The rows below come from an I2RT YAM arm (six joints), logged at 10 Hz.
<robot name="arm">
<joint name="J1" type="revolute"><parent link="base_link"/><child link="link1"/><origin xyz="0.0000 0.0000 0.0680" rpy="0.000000 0.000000 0.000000"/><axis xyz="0 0 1"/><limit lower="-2.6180" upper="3.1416"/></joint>
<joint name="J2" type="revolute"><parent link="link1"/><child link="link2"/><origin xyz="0.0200 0.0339 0.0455" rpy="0.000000 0.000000 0.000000"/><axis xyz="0 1 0"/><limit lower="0.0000" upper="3.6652"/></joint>
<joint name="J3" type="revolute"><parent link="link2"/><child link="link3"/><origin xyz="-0.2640 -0.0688 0.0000" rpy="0.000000 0.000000 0.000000"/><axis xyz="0 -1 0"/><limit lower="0.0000" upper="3.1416"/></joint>
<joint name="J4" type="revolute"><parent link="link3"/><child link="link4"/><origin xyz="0.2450 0.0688 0.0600" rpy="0.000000 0.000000 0.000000"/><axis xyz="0 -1 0"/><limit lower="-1.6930" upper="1.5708"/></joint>
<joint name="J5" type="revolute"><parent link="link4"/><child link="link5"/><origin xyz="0.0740 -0.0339 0.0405" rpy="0.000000 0.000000 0.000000"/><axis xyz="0 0 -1"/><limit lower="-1.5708" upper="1.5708"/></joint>
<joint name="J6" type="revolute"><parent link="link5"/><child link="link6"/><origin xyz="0.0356 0.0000 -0.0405" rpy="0.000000 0.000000 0.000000"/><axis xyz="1 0 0"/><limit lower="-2.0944" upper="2.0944"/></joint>
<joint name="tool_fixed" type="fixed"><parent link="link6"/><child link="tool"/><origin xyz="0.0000 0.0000 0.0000" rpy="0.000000 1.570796 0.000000"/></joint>
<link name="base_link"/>
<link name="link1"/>
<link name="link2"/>
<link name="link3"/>
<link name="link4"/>
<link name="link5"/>
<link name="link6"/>
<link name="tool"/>
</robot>
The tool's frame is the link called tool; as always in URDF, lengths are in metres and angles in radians.
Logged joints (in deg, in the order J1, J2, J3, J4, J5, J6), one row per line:
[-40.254 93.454 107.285 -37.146 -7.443 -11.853]
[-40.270 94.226 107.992 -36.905 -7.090 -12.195]
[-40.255 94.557 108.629 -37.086 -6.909 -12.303]
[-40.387 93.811 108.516 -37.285 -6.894 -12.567]
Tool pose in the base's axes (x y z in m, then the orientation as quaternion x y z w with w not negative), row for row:
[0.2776 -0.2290 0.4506 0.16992 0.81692 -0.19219 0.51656]
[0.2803 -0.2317 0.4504 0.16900 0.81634 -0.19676 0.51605]
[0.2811 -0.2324 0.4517 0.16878 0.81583 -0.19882 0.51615]
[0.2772 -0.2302 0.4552 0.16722 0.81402 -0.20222 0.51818]
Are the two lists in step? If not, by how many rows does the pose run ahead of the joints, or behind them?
They are in step.
